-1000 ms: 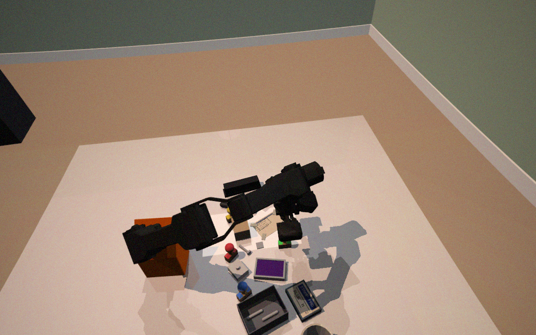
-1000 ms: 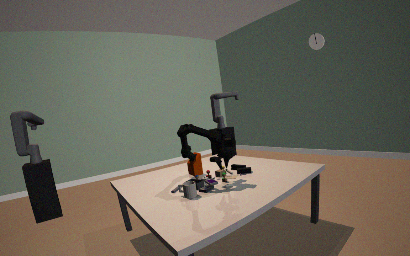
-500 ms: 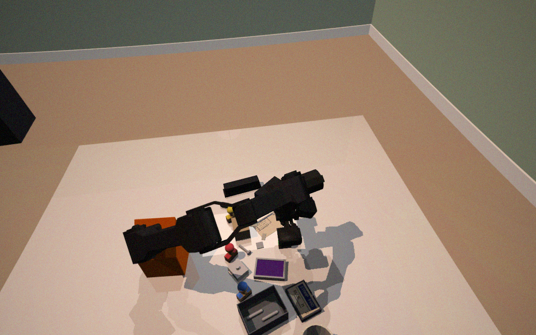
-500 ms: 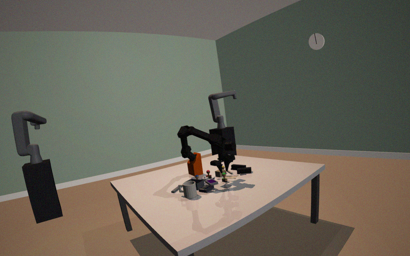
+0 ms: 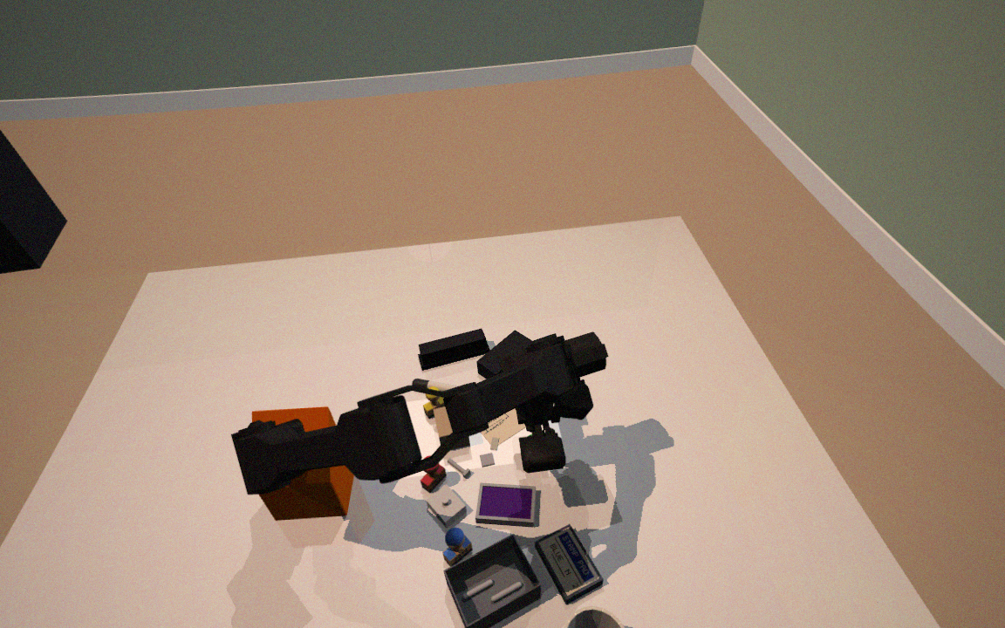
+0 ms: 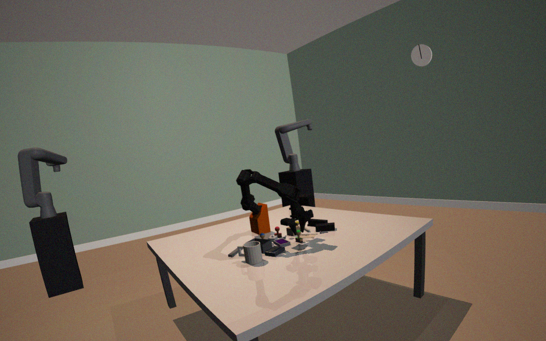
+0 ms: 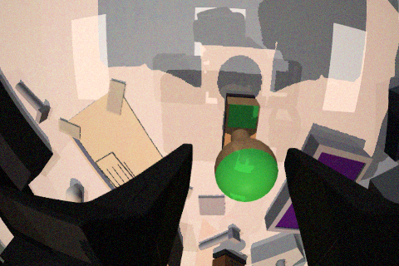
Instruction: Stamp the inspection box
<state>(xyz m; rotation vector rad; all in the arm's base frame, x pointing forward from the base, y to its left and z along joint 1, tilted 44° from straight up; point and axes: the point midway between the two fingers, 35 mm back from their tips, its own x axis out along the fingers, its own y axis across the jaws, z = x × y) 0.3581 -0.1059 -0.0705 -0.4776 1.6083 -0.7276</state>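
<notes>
My gripper tip is now 3 cm above the green-knobbed PASS stamp. From my gripper tip the other things lie so: tan block 13 cm behind, 8 cm to the left, 2 cm below; purple ink pad 7 cm behind, 7 cm to the right, 4 cm below; tan card 3 cm behind, 9 cm to the left, 5 cm below.
</notes>
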